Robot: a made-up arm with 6 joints. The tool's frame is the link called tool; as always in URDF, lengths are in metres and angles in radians. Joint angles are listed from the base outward. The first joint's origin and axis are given. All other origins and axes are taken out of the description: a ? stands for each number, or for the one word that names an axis. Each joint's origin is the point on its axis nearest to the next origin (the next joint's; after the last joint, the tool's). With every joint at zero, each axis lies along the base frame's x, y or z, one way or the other. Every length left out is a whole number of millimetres.
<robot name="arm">
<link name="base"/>
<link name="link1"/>
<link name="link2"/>
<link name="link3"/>
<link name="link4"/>
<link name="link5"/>
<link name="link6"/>
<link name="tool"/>
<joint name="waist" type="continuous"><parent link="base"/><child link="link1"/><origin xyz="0 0 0.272" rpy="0 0 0"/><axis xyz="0 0 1"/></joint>
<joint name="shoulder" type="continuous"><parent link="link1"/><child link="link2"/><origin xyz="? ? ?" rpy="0 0 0"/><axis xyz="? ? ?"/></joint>
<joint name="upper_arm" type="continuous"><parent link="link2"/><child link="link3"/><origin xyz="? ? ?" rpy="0 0 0"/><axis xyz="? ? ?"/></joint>
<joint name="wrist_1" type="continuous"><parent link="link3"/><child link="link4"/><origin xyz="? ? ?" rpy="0 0 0"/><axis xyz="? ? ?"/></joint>
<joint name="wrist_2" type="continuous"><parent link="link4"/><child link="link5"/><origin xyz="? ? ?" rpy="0 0 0"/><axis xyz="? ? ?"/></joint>
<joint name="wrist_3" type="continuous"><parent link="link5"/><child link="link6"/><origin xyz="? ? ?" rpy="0 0 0"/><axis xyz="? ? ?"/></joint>
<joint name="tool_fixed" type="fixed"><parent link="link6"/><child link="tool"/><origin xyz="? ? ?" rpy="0 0 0"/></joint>
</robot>
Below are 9 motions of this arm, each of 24 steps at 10 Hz.
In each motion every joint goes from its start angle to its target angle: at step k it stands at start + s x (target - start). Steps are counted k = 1, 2, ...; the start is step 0. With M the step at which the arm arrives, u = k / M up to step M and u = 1 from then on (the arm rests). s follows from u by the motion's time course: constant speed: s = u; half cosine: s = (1 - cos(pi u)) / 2; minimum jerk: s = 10 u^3 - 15 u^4 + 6 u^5.
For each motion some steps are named. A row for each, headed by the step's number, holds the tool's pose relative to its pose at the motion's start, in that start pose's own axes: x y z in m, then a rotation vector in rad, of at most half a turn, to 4 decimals.
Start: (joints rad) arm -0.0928 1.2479 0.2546 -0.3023 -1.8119 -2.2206
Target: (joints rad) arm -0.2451 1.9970 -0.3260 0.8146 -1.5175 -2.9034
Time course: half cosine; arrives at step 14
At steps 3, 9, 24:
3: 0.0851 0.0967 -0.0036 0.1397 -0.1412 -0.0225
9: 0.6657 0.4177 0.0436 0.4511 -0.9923 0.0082
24: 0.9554 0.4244 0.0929 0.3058 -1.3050 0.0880

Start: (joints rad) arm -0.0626 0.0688 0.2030 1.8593 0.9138 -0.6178
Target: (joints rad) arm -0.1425 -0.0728 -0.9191 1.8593 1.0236 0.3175
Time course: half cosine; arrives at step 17
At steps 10, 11, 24:
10: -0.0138 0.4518 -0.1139 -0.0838 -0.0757 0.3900
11: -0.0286 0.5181 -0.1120 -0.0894 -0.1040 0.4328
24: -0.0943 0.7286 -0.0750 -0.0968 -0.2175 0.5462

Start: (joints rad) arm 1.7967 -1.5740 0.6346 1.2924 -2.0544 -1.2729
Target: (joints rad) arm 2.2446 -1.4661 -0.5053 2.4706 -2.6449 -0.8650
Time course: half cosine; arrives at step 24
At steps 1, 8, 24:
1: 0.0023 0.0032 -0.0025 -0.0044 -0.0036 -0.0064
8: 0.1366 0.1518 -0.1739 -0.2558 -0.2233 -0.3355
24: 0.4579 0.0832 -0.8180 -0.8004 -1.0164 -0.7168

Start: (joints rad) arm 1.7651 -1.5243 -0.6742 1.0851 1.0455 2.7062
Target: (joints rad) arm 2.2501 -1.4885 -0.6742 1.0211 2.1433 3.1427
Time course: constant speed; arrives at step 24
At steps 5, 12, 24:
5: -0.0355 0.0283 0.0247 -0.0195 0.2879 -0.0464
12: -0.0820 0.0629 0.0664 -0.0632 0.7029 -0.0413
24: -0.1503 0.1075 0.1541 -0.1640 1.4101 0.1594

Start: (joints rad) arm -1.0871 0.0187 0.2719 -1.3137 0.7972 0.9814
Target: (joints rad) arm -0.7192 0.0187 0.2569 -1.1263 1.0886 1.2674
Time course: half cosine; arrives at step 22
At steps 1, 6, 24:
1: -0.0009 0.0009 -0.0003 -0.0015 -0.0004 0.0006
6: -0.0305 0.0311 -0.0083 -0.0503 -0.0132 0.0197
24: -0.1968 0.1621 -0.0247 -0.2540 -0.1060 0.1056

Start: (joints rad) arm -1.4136 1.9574 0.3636 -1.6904 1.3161 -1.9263
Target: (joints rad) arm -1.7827 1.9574 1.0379 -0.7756 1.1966 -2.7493
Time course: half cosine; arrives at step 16
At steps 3, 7, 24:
3: 0.0279 -0.0149 -0.0421 0.1123 0.0490 -0.0359
7: 0.1506 -0.0443 -0.2084 0.5281 0.2417 -0.1544
24: 0.4409 0.0429 -0.5128 1.1881 0.6774 -0.3307

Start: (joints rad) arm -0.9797 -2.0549 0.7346 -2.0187 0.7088 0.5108
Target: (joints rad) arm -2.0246 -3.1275 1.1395 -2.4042 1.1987 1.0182
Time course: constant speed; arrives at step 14
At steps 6, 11, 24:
6: -0.9363 0.3685 -0.0272 0.1037 0.3435 0.3763
11: -1.6055 0.3718 0.4226 0.2241 0.7646 0.5500
24: -1.7816 0.3069 0.8471 0.2893 1.0618 0.6040

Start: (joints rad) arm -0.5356 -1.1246 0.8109 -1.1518 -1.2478 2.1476
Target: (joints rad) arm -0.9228 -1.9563 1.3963 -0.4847 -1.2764 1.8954
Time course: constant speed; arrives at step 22
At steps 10, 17, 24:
10: -0.1811 -0.1161 0.7634 -0.5965 0.3091 -0.0990
17: -0.2737 0.0870 1.3137 -0.9820 0.4834 -0.2760
24: -0.3403 0.3659 1.6391 -1.2304 0.5598 -0.4642

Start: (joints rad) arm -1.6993 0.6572 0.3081 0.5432 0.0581 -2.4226
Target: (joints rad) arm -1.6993 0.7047 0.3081 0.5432 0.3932 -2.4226
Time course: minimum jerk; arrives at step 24
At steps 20, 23, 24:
20: 0.0382 -0.0463 0.0160 0.0052 0.2290 0.1696
23: 0.0396 -0.0480 0.0166 0.0055 0.2372 0.1757
24: 0.0396 -0.0480 0.0166 0.0055 0.2374 0.1758

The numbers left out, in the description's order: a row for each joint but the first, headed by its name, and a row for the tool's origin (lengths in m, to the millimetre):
shoulder: xyz 0 0 0, axis 0 1 0
upper_arm: xyz 0 0 0.883, axis 0 -1 0
wrist_1: xyz 0.737 0 0, axis -1 0 0
wrist_2: xyz 0 -0.133 0, axis 0 -1 0
wrist_3: xyz 0 0 0, axis -1 0 0
tool: xyz 0 0 0

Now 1 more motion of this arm.
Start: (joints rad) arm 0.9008 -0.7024 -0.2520 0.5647 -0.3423 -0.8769
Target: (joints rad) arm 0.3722 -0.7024 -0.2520 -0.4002 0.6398 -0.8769
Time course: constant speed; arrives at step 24
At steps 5, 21, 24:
5: -0.0035 -0.0258 -0.0128 0.1698 -0.1405 0.0908
21: -0.0268 -0.0840 -0.0685 0.6069 -0.8563 0.2724
24: -0.0312 -0.0900 -0.0802 0.6594 -1.0273 0.2883

